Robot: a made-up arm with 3 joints. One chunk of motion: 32 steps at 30 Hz.
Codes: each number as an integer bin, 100 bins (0 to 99) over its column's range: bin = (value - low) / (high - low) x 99, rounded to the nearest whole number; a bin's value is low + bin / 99 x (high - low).
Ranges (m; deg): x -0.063..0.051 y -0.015..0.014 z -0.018..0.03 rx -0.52..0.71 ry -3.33..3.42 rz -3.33..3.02
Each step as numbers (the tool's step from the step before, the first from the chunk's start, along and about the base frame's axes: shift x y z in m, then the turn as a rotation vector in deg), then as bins.
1 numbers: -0.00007 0.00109 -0.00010 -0.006 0.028 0.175
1 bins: 55 55 37 41 49 55
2 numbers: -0.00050 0.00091 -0.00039 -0.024 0.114 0.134
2 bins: 54 54 36 40 51 54
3 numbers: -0.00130 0.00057 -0.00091 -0.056 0.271 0.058
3 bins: 54 53 35 37 53 53
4 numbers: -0.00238 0.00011 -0.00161 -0.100 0.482 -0.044
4 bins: 53 52 34 34 56 51
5 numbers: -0.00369 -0.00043 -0.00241 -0.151 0.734 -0.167
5 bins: 52 50 32 30 60 49
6 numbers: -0.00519 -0.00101 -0.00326 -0.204 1.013 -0.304
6 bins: 50 48 30 25 64 47
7 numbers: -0.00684 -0.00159 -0.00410 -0.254 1.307 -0.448
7 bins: 49 46 29 21 68 45
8 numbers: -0.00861 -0.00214 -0.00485 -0.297 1.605 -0.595
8 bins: 47 44 27 18 72 43
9 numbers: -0.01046 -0.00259 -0.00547 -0.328 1.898 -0.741
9 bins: 46 42 26 15 77 40
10 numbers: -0.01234 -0.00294 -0.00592 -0.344 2.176 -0.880
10 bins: 44 41 25 14 81 38
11 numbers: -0.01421 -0.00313 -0.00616 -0.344 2.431 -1.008
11 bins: 42 41 24 14 84 36
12 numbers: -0.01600 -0.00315 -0.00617 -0.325 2.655 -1.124
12 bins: 41 40 24 16 88 34
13 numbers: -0.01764 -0.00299 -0.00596 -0.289 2.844 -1.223
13 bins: 39 41 25 19 91 33
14 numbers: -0.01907 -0.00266 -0.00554 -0.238 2.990 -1.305
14 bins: 38 42 26 23 93 32
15 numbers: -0.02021 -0.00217 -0.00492 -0.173 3.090 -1.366
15 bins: 37 44 27 28 94 31
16 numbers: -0.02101 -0.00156 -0.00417 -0.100 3.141 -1.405
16 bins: 36 46 29 34 95 30
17 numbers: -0.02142 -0.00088 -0.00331 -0.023 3.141 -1.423
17 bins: 36 48 30 40 95 30
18 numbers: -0.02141 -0.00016 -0.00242 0.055 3.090 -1.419
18 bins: 36 51 32 46 94 30
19 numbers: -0.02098 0.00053 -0.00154 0.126 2.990 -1.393
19 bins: 36 53 34 52 93 30
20 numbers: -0.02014 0.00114 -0.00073 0.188 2.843 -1.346
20 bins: 37 55 36 57 91 31
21 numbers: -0.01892 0.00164 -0.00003 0.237 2.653 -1.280
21 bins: 38 57 37 61 88 32
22 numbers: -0.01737 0.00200 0.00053 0.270 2.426 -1.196
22 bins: 40 58 38 64 84 33
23 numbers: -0.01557 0.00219 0.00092 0.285 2.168 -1.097
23 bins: 41 59 39 65 81 35
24 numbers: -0.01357 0.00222 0.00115 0.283 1.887 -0.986
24 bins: 43 59 39 65 77 37
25 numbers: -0.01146 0.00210 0.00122 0.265 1.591 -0.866
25 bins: 45 58 40 63 72 38
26 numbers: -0.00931 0.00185 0.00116 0.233 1.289 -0.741
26 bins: 47 58 40 61 68 40
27 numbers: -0.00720 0.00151 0.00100 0.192 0.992 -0.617
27 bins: 48 56 39 57 63 42
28 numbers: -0.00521 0.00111 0.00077 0.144 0.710 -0.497
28 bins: 50 55 39 53 59 44
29 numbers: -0.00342 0.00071 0.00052 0.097 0.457 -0.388
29 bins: 52 54 38 50 56 46
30 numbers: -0.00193 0.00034 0.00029 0.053 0.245 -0.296
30 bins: 53 52 38 46 52 47
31 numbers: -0.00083 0.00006 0.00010 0.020 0.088 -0.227
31 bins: 54 51 37 43 50 48
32 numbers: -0.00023 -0.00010 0.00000 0.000 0.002 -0.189
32 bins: 55 51 37 42 49 49
